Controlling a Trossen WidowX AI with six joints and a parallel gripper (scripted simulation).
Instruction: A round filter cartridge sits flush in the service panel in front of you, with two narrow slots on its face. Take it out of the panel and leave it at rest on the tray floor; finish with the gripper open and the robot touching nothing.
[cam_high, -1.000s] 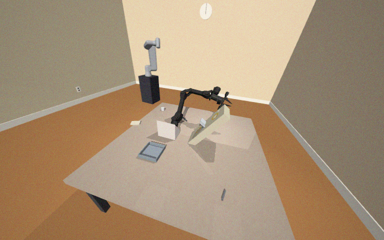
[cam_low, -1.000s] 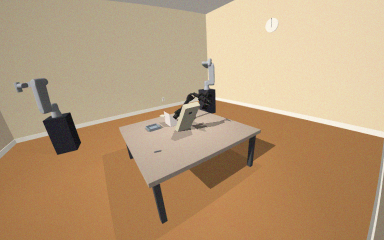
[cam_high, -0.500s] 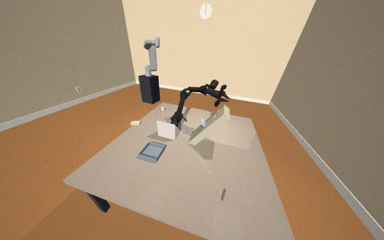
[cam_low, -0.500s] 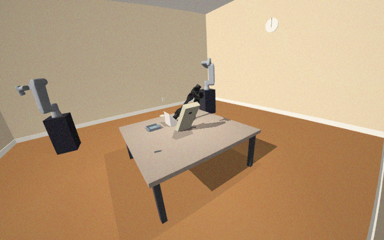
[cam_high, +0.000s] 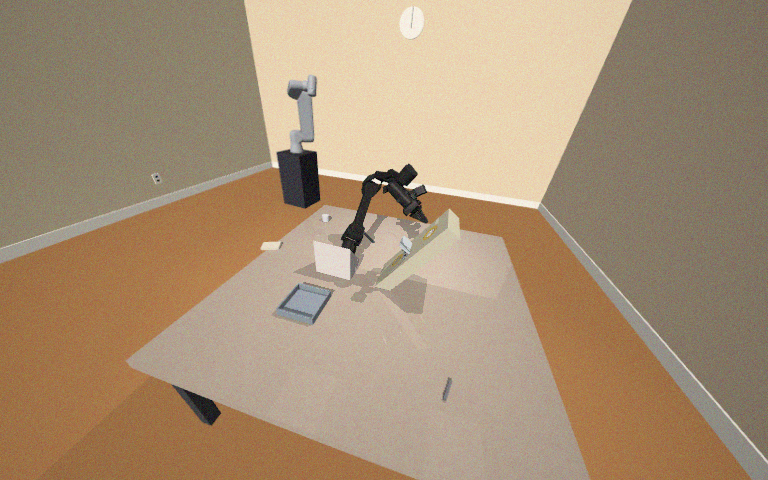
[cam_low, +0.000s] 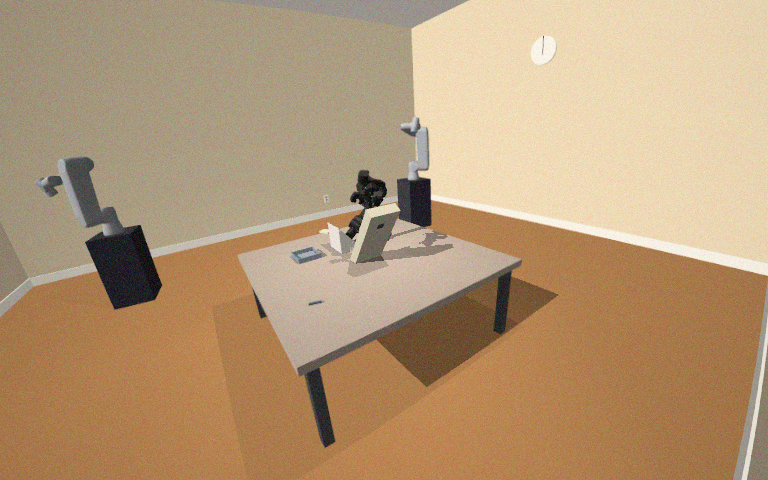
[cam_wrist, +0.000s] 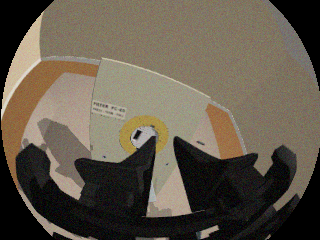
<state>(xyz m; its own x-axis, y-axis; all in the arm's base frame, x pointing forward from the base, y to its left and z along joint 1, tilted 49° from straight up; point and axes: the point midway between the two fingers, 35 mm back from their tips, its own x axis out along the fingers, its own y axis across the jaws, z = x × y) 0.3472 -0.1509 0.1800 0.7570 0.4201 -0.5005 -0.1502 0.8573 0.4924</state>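
The filter cartridge lies 30 mm ahead of my gripper tip, 20 mm to the left of it and 60 mm below it. Round my gripper tip: small dark grey stick: 210 mm ahead, 410 mm to the right, 320 mm below; blue-grey tray: 370 mm behind, 320 mm to the right, 320 mm below; small white cylinder: 720 mm behind, 340 mm to the left, 310 mm below.
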